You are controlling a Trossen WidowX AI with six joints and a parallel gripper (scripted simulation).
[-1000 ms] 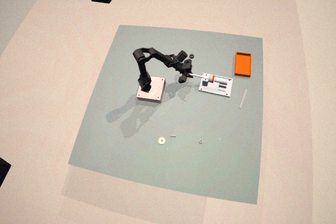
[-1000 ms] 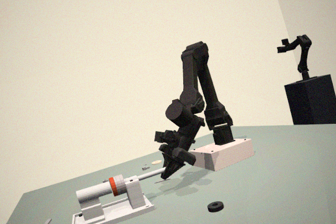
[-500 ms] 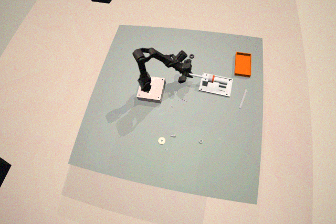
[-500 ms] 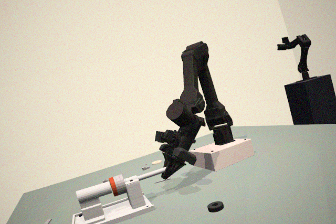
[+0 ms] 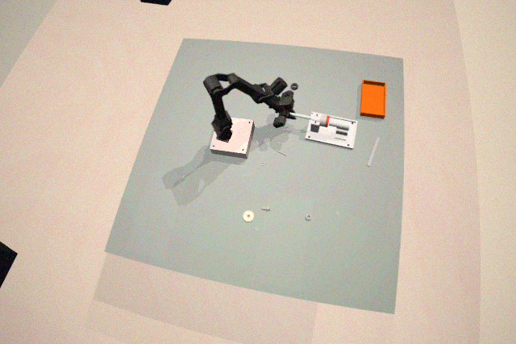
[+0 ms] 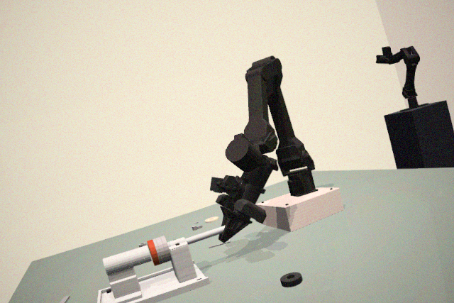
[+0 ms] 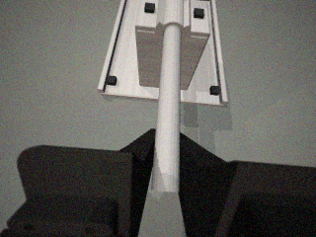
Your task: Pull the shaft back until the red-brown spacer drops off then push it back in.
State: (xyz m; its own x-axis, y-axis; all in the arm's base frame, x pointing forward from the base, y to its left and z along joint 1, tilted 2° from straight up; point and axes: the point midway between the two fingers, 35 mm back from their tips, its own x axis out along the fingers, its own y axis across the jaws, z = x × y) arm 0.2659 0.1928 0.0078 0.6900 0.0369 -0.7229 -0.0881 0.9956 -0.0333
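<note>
Right now the grey shaft is 60 mm ahead of my gripper tip and 20 mm above it. Also, from my gripper tip: black ring: 80 mm behind, 210 mm to the left, 50 mm below; then orange-red spacer: 150 mm ahead, 10 mm to the left, 20 mm above; then grey spacer: 130 mm ahead, 10 mm to the left, 20 mm above.
</note>
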